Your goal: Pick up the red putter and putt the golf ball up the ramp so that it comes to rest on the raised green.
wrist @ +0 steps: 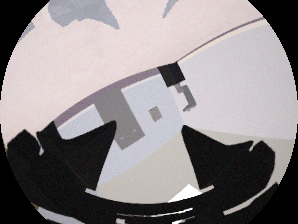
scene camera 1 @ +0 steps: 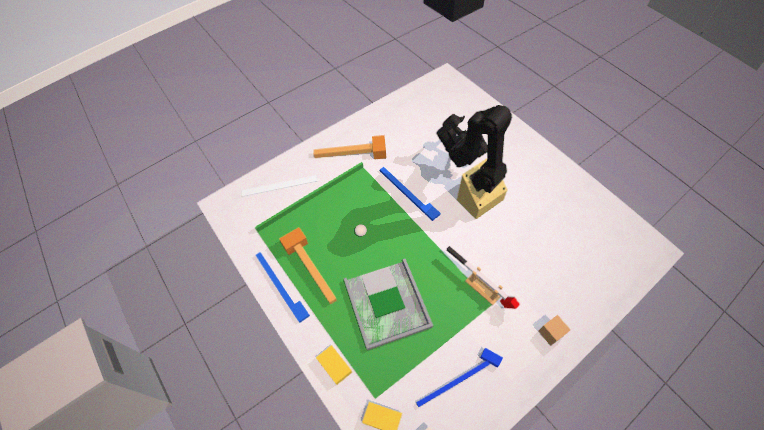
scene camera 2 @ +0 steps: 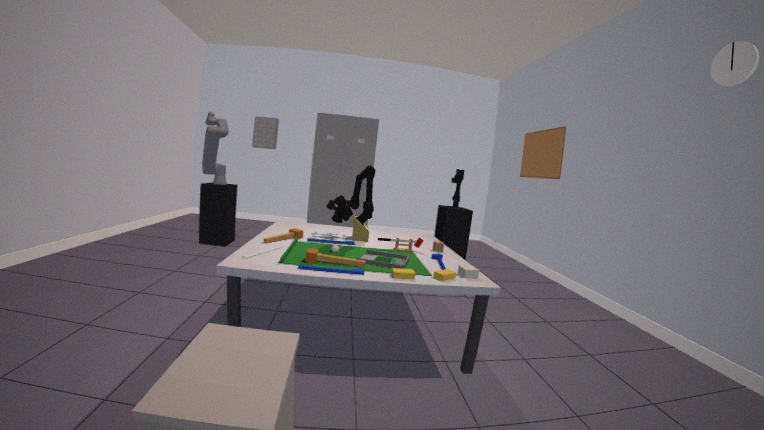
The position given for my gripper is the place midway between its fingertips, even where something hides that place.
Note:
My gripper (wrist: 150, 126) is open, holding nothing. I also see an orange mallet (scene camera 1: 293, 242) and a green mat (scene camera 1: 328, 221).
The green mat shows as well in scene camera 2 (scene camera 2: 297, 256). The wrist view does not show the orange mallet: it is out of frame.

